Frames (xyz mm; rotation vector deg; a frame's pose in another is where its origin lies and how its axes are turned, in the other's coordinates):
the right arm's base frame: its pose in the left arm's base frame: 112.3 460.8 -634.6 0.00 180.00 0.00
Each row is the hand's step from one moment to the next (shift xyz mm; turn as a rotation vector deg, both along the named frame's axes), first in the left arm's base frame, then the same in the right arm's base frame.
Working: the left arm's base frame: its pose in the right arm's base frame: 112.3 -460.8 -634.6 0.00 180.00 0.00

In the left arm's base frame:
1: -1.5 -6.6 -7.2 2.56 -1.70 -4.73
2: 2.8 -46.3 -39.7 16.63 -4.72 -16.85
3: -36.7 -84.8 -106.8 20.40 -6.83 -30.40
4: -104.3 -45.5 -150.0 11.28 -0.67 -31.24
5: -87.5 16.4 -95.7 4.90 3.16 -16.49
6: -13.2 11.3 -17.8 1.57 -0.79 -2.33
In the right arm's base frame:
1: 1.5 -6.6 7.2 -2.56 -1.70 4.73
2: -2.8 -46.3 39.7 -16.63 -4.72 16.85
3: 36.7 -84.8 106.8 -20.40 -6.83 30.40
4: 104.3 -45.5 150.0 -11.28 -0.67 31.24
5: 87.5 16.4 95.7 -4.90 3.16 16.49
6: 13.2 11.3 17.8 -1.57 -0.79 2.33

